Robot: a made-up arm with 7 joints.
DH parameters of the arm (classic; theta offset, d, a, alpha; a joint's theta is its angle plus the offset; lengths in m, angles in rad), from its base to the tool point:
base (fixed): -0.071 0 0 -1.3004
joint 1: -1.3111 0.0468 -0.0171 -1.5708
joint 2: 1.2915 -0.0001 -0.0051 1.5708
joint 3: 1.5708 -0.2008 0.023 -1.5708
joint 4: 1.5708 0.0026 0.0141 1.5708
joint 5: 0 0.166 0 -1.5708
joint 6: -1.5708 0 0.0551 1.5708
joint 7: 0 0 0 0
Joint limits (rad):
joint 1: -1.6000..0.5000
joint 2: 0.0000..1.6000
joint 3: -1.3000..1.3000
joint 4: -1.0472..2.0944
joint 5: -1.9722..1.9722
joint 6: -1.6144..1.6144
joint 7: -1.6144..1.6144
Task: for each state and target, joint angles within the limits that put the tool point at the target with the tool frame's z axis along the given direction. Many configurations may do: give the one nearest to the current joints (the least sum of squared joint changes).
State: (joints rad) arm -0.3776 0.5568 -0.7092 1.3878 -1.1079 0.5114 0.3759
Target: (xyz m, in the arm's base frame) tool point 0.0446 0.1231 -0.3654 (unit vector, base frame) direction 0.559 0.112 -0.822
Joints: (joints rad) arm -0.2025 0.5230 -0.6988 0.8948 -1.4912 1.3882 0.3759
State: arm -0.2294 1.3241 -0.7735 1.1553 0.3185 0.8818 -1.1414
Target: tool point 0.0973 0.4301 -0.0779 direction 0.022 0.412 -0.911
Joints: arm -0.1578 1.5933 -1.0351 0.8917 0.7707 0.9845 -1.1414
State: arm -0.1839 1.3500 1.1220 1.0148 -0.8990 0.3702 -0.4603
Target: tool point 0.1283 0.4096 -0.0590 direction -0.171 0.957 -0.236
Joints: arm -0.5880 1.4677 1.3000 1.7479 -1.4859 1.2042 -0.4603
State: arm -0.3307 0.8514 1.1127 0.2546 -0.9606 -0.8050 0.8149
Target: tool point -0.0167 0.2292 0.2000 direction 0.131 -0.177 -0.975
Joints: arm -0.8817 1.5828 1.1927 0.0869 -0.4124 -1.4540 0.8149
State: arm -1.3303 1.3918 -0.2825 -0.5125 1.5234 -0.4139 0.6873
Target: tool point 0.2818 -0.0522 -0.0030 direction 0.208 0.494 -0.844
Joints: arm -1.5950 0.9343 -1.1766 -0.3119 1.9722 -0.4579 0.6873
